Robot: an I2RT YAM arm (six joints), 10 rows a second.
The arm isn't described. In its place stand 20 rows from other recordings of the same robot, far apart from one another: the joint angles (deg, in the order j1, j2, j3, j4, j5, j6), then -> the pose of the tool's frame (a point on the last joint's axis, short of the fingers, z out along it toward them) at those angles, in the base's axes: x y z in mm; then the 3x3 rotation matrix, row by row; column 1 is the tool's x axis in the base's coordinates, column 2 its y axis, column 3 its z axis.
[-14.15 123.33 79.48 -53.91 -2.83 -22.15] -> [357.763, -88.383, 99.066], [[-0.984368, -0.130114, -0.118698], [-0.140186, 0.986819, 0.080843], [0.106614, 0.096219, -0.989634]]
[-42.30 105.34 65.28 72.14 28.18 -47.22] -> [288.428, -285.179, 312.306], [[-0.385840, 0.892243, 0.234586], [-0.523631, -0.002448, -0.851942], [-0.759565, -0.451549, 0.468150]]
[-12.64 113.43 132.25 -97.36 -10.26 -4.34] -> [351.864, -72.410, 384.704], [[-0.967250, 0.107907, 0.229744], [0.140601, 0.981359, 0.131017], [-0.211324, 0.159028, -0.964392]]
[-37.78 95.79 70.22 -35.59 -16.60 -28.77] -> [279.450, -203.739, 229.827], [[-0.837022, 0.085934, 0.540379], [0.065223, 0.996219, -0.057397], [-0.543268, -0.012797, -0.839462]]
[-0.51 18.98 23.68 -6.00 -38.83 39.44] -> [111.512, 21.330, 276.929], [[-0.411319, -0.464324, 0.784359], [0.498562, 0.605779, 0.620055], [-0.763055, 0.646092, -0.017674]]
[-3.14 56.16 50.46 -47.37 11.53 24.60] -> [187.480, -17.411, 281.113], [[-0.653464, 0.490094, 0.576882], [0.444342, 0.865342, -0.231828], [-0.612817, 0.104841, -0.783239]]
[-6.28 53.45 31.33 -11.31 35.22 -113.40] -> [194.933, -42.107, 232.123], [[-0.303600, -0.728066, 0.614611], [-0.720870, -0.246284, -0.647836], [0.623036, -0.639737, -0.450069]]
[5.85 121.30 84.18 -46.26 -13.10 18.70] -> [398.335, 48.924, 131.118], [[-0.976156, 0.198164, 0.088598], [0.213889, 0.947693, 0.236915], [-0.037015, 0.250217, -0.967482]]
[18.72 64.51 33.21 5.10 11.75 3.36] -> [233.958, 71.627, 227.730], [[-0.425704, -0.116415, 0.897342], [-0.083672, 0.992505, 0.089066], [-0.900985, -0.037167, -0.432254]]
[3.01 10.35 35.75 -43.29 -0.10 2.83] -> [60.089, 3.222, 286.553], [[-0.309067, -0.038957, 0.950242], [0.033189, 0.998110, 0.051714], [-0.950461, 0.047521, -0.307190]]
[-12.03 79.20 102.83 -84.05 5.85 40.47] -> [219.253, -50.433, 430.843], [[-0.480554, 0.747228, 0.459040], [0.762576, 0.614540, -0.202036], [-0.433065, 0.252963, -0.865138]]
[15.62 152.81 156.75 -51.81 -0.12 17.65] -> [547.624, 153.183, 229.545], [[-0.762663, -0.041313, 0.645476], [0.101602, 0.977916, 0.182638], [-0.638766, 0.204872, -0.741623]]
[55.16 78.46 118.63 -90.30 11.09 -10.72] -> [111.609, 148.360, 492.444], [[-0.294097, -0.803712, 0.517255], [-0.742039, 0.533100, 0.406428], [-0.602400, -0.264294, -0.753169]]
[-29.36 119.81 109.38 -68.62 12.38 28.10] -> [365.550, -214.398, 250.432], [[-0.512542, 0.856795, 0.056588], [0.816191, 0.506602, -0.277824], [-0.266706, -0.096210, -0.958964]]
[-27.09 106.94 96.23 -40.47 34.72 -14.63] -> [358.934, -206.371, 299.019], [[-0.845982, 0.494541, 0.199355], [0.199539, 0.640336, -0.741724], [-0.494467, -0.587706, -0.640393]]
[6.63 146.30 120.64 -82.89 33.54 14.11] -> [452.713, 32.819, 109.684], [[-0.979319, -0.033088, -0.199598], [0.090732, 0.809950, -0.579439], [0.180836, -0.585566, -0.790197]]
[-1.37 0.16 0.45 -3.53 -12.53 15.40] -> [109.424, 5.109, 169.331], [[-0.105780, -0.171261, 0.979531], [0.261835, 0.945498, 0.193587], [-0.959298, 0.276953, -0.055172]]
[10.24 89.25 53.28 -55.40 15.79 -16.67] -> [245.263, 34.463, 173.910], [[-0.891537, -0.452217, 0.025734], [-0.441558, 0.855052, -0.271868], [0.100939, -0.253743, -0.961990]]
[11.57 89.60 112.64 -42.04 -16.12 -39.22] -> [313.901, 74.353, 493.368], [[0.037351, -0.550197, 0.834199], [-0.612391, 0.647061, 0.454190], [-0.789672, -0.527821, -0.312768]]
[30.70 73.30 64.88 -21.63 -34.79 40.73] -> [234.379, 162.787, 338.149], [[-0.876958, -0.358587, 0.319937], [0.102502, 0.510858, 0.853533], [-0.469508, 0.781306, -0.411245]]
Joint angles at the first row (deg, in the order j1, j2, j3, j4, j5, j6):
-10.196 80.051 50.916 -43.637 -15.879 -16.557
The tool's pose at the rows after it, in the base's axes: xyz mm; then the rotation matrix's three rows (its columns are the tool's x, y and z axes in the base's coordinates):
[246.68, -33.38, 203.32], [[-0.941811, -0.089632, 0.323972], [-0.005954, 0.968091, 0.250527], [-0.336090, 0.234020, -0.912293]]
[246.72, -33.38, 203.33], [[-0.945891, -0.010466, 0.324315], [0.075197, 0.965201, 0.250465], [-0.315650, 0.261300, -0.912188]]
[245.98, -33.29, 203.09], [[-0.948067, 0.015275, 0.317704], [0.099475, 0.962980, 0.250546], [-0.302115, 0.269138, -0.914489]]
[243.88, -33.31, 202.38], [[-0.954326, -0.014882, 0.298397], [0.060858, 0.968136, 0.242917], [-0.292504, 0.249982, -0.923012]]
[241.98, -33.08, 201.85], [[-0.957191, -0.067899, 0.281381], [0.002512, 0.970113, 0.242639], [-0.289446, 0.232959, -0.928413]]
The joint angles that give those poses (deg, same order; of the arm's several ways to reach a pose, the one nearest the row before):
-10.198 80.050 50.916 -44.119 -17.694 -10.438
-10.196 80.050 50.915 -44.097 -17.693 -5.628
-10.197 80.051 50.915 -44.511 -17.628 -4.208
-10.197 80.052 50.916 -45.669 -16.972 -6.547
-10.196 80.051 50.916 -46.719 -16.775 -10.043

